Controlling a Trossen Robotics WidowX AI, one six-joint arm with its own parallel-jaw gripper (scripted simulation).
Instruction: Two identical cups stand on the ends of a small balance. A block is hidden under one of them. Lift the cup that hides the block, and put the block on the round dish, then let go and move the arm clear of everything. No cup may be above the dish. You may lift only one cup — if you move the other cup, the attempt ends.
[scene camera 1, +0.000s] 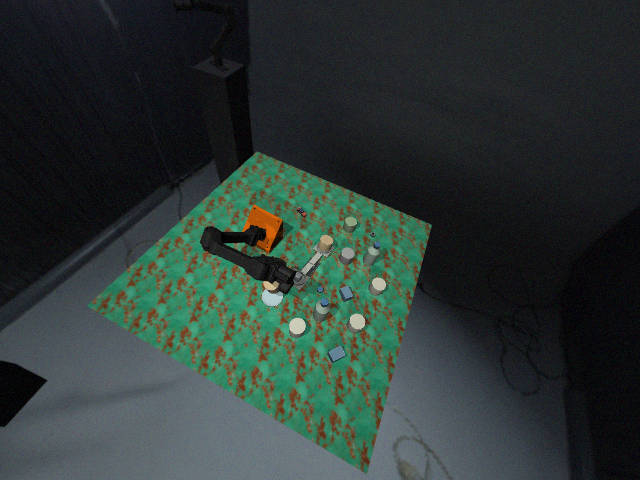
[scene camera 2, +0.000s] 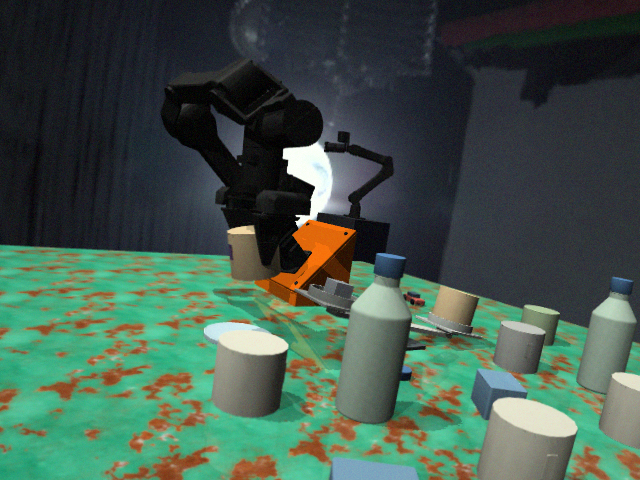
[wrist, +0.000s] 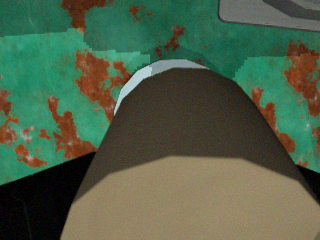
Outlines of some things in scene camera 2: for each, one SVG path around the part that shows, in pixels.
My gripper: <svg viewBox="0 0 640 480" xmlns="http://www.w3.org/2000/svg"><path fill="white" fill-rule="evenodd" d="M244 147L242 155L237 155L236 163L242 163L240 184L235 184L235 187L221 187L216 192L215 203L226 204L226 207L221 207L221 210L230 229L254 226L261 264L269 266L285 229L293 222L300 220L301 217L296 217L296 215L310 216L311 198L315 186L293 174L287 173L289 159L283 159L282 151Z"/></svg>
A tan cup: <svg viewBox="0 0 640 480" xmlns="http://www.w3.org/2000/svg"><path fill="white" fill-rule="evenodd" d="M228 230L233 279L239 281L259 281L273 278L281 273L279 244L271 264L263 266L259 256L254 226L242 226Z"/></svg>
A tan cup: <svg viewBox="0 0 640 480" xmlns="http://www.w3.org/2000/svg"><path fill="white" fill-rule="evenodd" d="M440 285L432 314L446 320L470 326L479 298Z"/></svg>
A bottle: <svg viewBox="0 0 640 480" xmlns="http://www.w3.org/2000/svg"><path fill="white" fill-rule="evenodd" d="M385 253L376 254L373 272L375 273L374 282L351 306L335 406L342 416L365 424L383 423L391 420L394 415L412 323L411 311L399 288L400 278L403 278L406 259L402 256Z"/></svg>
